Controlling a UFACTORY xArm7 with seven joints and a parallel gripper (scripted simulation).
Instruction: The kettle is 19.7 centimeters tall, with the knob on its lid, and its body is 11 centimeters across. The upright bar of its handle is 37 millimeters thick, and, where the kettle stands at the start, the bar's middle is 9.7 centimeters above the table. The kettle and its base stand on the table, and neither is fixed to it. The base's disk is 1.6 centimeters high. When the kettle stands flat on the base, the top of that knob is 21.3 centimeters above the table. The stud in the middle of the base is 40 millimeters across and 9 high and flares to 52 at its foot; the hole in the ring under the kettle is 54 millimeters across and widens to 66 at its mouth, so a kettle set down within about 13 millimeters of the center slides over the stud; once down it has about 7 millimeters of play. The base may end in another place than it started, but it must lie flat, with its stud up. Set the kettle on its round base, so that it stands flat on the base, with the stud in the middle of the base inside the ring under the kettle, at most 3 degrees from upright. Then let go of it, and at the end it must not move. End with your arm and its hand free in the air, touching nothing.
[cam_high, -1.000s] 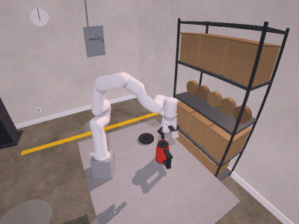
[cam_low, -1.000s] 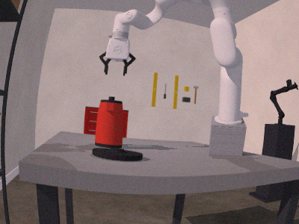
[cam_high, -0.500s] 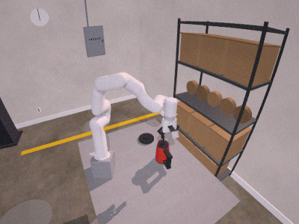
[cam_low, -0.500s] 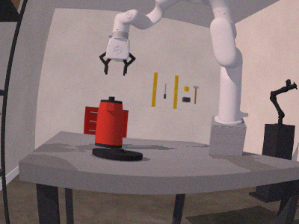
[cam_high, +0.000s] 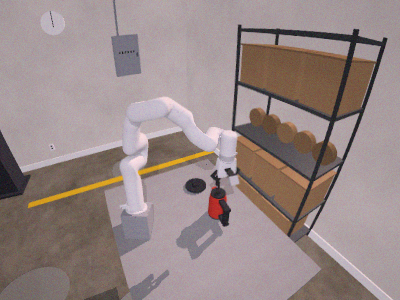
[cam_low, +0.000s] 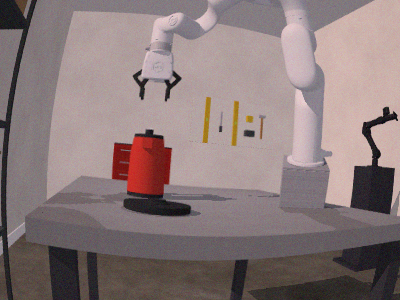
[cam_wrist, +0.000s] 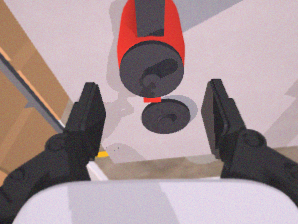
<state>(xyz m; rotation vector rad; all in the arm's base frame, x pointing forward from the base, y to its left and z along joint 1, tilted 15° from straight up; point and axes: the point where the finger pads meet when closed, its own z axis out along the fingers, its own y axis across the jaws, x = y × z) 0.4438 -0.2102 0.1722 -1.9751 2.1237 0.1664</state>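
The red kettle is 210 mm below my hand and 30 mm to the left of it. Also, from my hand: black round base (360 mm to the left, 300 mm below, 20 mm behind).
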